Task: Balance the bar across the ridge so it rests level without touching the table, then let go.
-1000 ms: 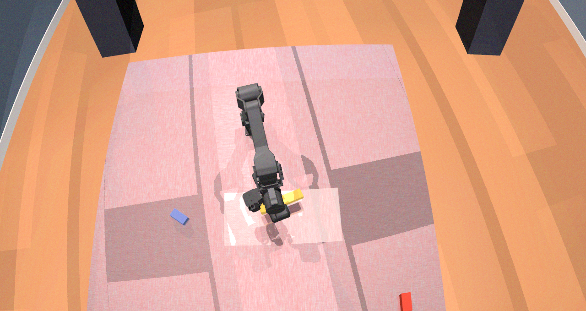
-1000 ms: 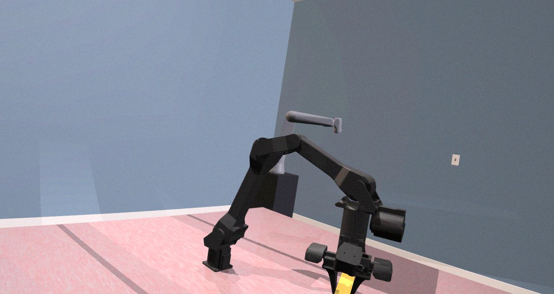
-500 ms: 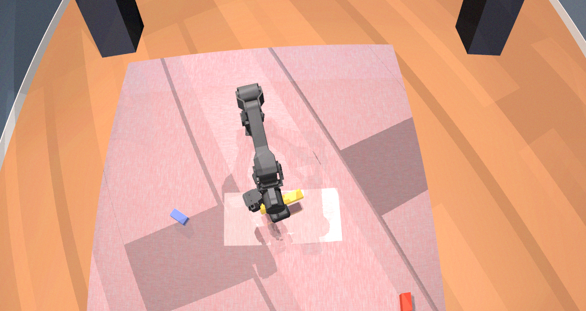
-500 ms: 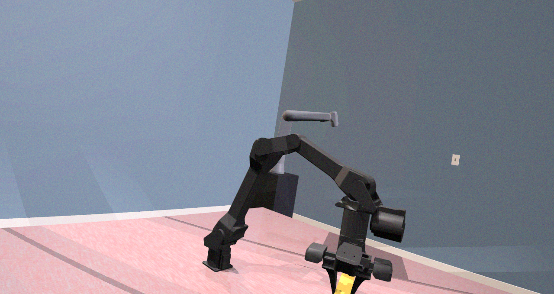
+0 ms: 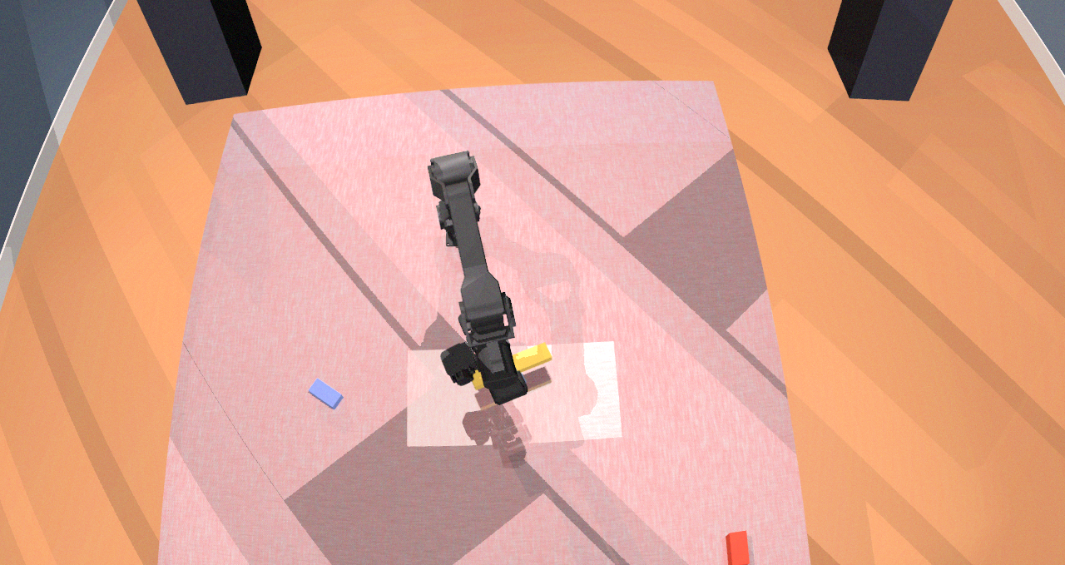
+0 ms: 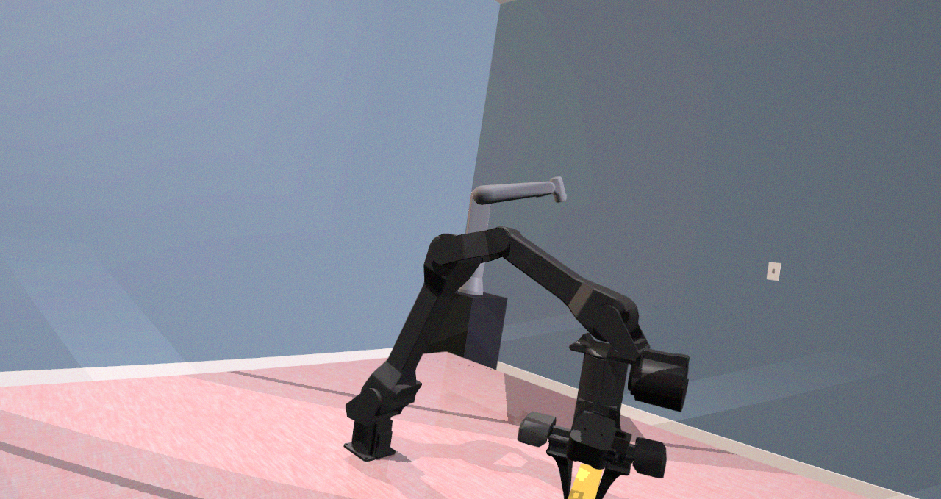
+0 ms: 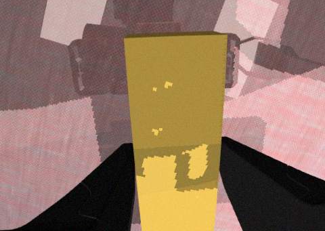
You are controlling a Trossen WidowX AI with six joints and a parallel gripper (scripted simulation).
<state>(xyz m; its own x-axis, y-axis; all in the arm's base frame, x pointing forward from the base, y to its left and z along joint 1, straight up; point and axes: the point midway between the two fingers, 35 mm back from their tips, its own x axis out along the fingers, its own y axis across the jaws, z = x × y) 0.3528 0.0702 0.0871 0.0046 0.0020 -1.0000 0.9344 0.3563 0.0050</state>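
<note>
My gripper tip is 10 mm past the yellow bar and 30 mm to the right of it. Round my gripper tip: ridge (10 mm behind, 30 mm to the left, 10 mm below); then red block (390 mm ahead, 430 mm to the left, 40 mm below); then light blue block (20 mm ahead, 350 mm to the right, 40 mm below).
</note>
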